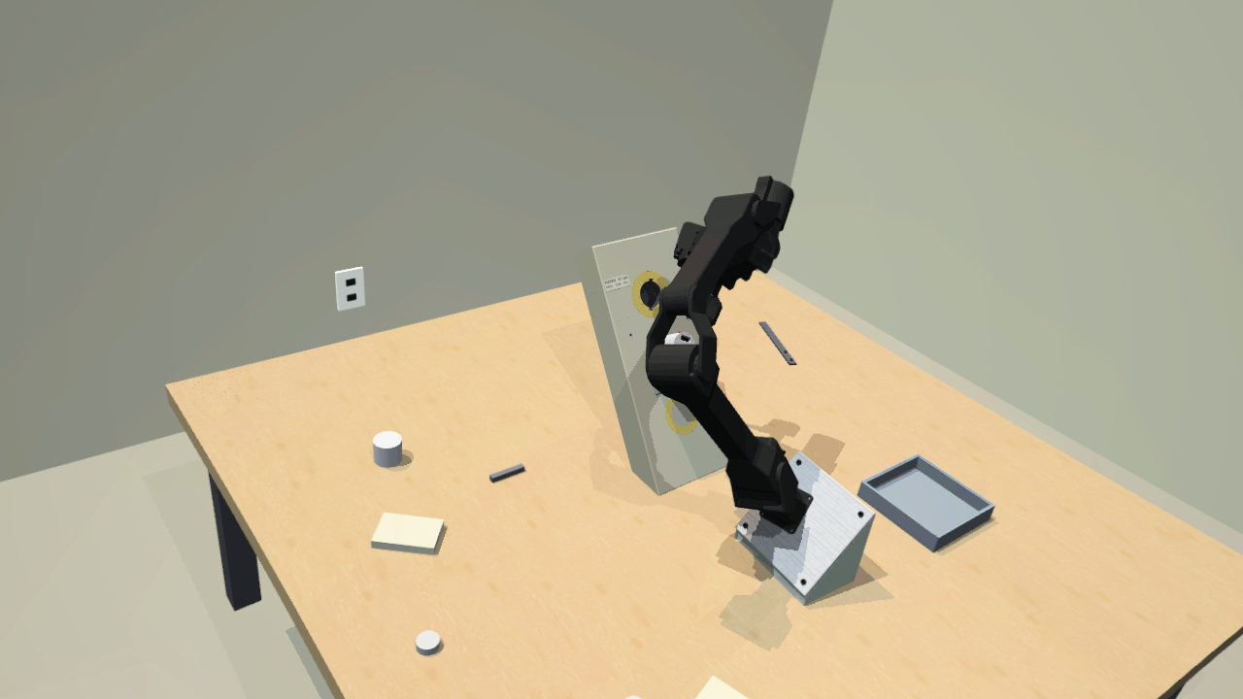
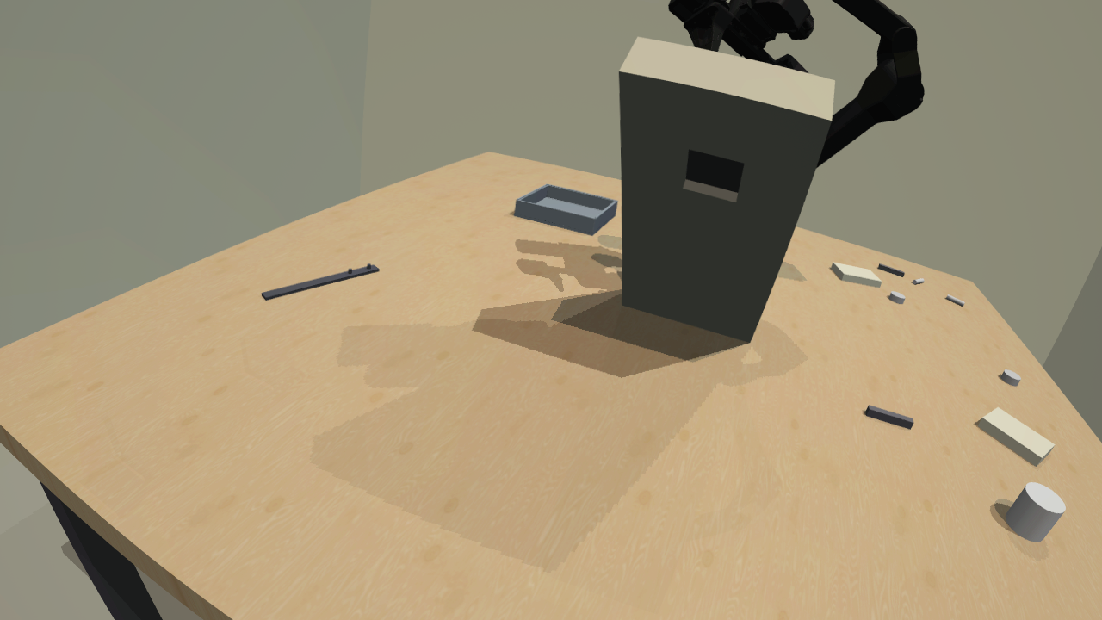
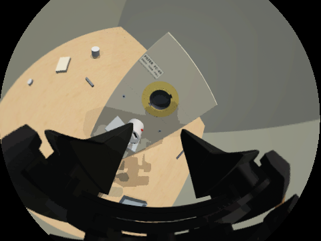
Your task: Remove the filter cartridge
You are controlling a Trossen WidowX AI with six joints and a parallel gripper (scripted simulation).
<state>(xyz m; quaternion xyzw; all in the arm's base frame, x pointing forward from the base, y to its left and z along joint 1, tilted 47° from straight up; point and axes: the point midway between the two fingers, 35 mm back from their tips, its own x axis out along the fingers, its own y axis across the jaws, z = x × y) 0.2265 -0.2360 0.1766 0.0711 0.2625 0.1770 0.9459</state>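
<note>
Now: gripper tip 11 cm above the round grey filter cartridge. Also, from my gripper tip: grey tray 38 cm behind, 24 cm to the right, 30 cm below; then grey service panel 4 cm ahead, 1 cm to the left, 13 cm below.
</note>
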